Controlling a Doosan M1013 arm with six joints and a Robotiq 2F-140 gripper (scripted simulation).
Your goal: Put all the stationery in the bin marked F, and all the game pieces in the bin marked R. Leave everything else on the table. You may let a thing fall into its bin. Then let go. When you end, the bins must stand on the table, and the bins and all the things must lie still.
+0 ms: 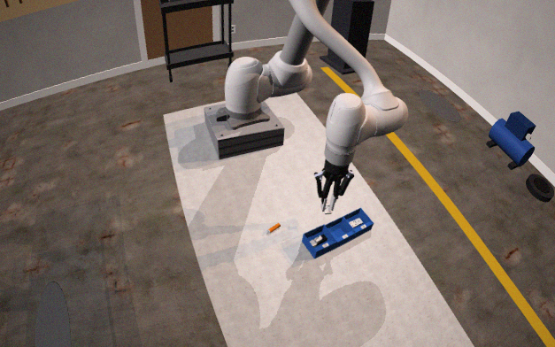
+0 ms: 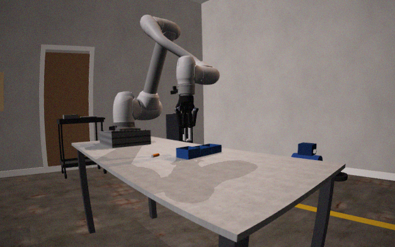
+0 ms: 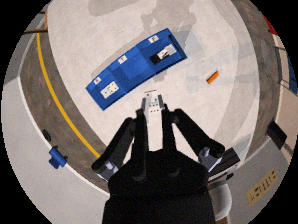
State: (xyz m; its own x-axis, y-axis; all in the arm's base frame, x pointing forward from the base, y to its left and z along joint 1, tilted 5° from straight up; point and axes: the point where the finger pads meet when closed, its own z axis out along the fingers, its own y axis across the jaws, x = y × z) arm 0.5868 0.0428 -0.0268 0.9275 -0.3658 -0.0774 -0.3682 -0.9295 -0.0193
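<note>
Right now my hand is 90 mm to the right of the white domino tile, 90 mm above it and 80 mm short of it. The rest, counted from my hand: orange cylinder (180 mm to the right, 90 mm below, 50 mm behind); then grey-white piece (80 mm to the right, 80 mm ahead, 70 mm below); then black piece (90 mm below, 80 mm to the right, 70 mm ahead).
</note>
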